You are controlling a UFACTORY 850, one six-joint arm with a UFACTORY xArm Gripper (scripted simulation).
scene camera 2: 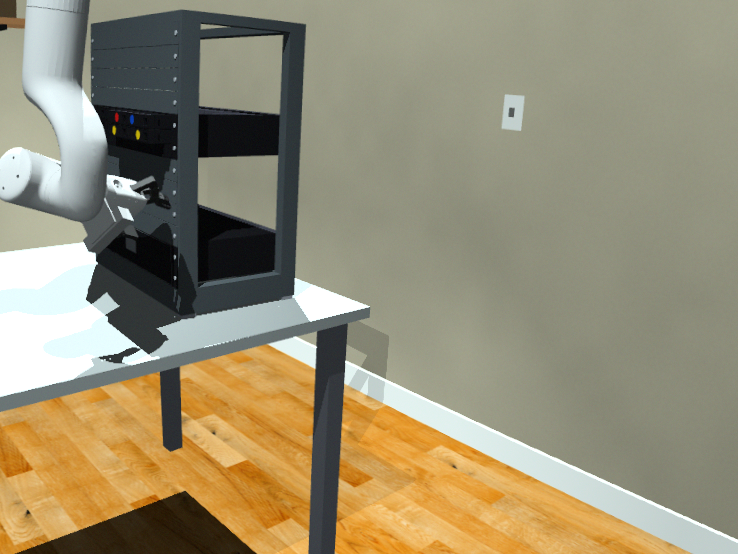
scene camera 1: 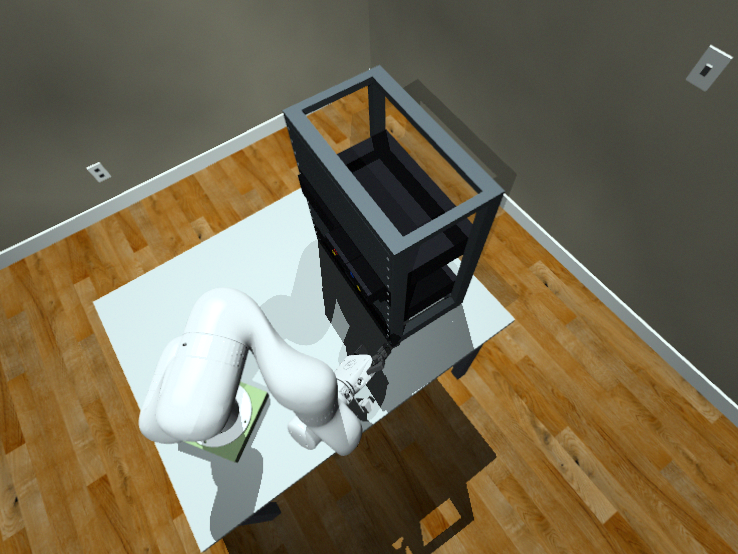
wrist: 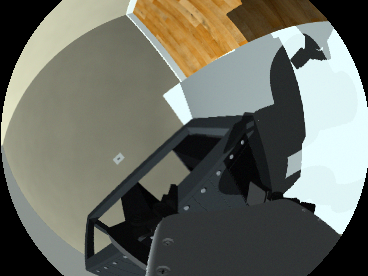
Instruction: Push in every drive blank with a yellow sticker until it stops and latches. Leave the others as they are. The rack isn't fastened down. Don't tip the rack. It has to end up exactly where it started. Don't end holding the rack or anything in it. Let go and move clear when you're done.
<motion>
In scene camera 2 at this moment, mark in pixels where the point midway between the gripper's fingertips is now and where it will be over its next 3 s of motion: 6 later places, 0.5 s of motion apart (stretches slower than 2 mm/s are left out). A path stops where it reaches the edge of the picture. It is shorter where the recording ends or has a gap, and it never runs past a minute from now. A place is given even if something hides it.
My gripper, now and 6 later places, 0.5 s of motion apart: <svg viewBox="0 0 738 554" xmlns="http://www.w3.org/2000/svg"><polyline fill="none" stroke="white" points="151,218 148,219 137,224 111,234 74,250 36,269 16,283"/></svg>
</motion>
